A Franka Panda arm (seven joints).
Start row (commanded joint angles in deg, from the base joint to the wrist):
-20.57, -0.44, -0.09, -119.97, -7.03, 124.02, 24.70
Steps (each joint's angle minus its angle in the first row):
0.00, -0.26, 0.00, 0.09, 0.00, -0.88, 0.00
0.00, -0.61, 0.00, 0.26, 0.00, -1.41, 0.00
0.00, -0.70, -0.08, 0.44, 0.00, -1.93, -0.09
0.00, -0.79, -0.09, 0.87, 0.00, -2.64, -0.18
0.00, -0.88, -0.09, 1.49, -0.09, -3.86, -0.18
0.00, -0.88, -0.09, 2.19, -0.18, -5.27, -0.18
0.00, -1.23, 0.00, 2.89, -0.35, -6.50, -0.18
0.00, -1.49, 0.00, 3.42, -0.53, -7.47, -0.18
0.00, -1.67, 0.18, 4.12, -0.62, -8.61, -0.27
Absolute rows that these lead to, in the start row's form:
-20.57, -0.70, -0.09, -119.88, -7.03, 123.14, 24.70
-20.57, -1.05, -0.09, -119.71, -7.03, 122.61, 24.70
-20.57, -1.14, -0.17, -119.53, -7.03, 122.09, 24.61
-20.57, -1.23, -0.18, -119.10, -7.03, 121.38, 24.52
-20.57, -1.32, -0.18, -118.48, -7.12, 120.16, 24.52
-20.57, -1.32, -0.18, -117.78, -7.21, 118.75, 24.52
-20.57, -1.67, -0.09, -117.08, -7.38, 117.52, 24.52
-20.57, -1.93, -0.09, -116.55, -7.56, 116.55, 24.52
-20.57, -2.11, 0.09, -115.85, -7.65, 115.41, 24.43

